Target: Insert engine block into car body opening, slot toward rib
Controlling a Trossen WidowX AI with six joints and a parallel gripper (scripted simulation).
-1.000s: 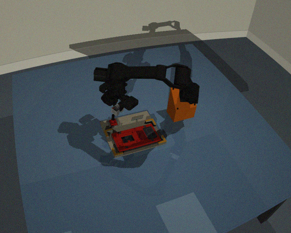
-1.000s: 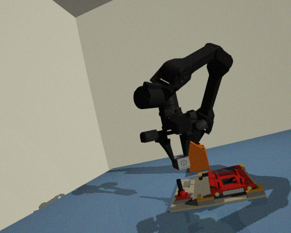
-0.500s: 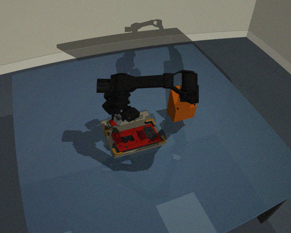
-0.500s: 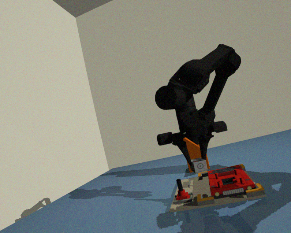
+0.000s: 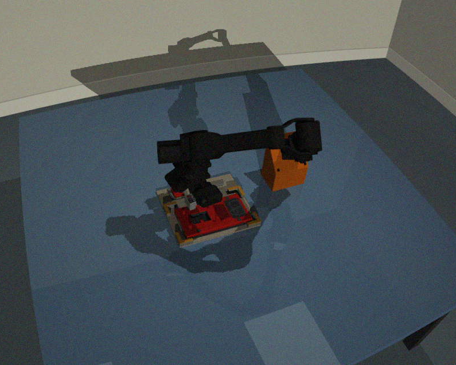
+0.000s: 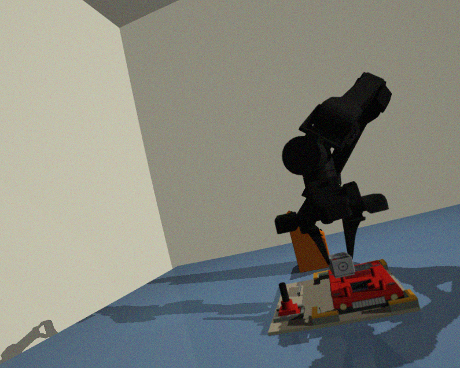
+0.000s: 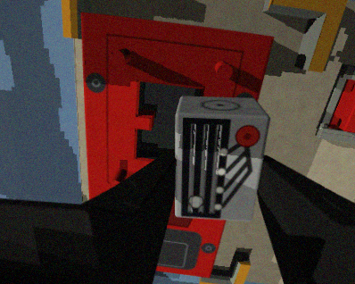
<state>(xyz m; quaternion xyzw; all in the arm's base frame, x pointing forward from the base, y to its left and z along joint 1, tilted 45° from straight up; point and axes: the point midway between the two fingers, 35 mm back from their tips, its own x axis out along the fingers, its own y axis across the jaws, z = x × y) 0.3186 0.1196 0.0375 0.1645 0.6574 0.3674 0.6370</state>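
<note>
Now: gripper tip 6 cm above the grey base plate, 4 cm past it and 1 cm to the left of it. The rest, counted from my gripper tip: grey engine block 1 cm below.
</note>
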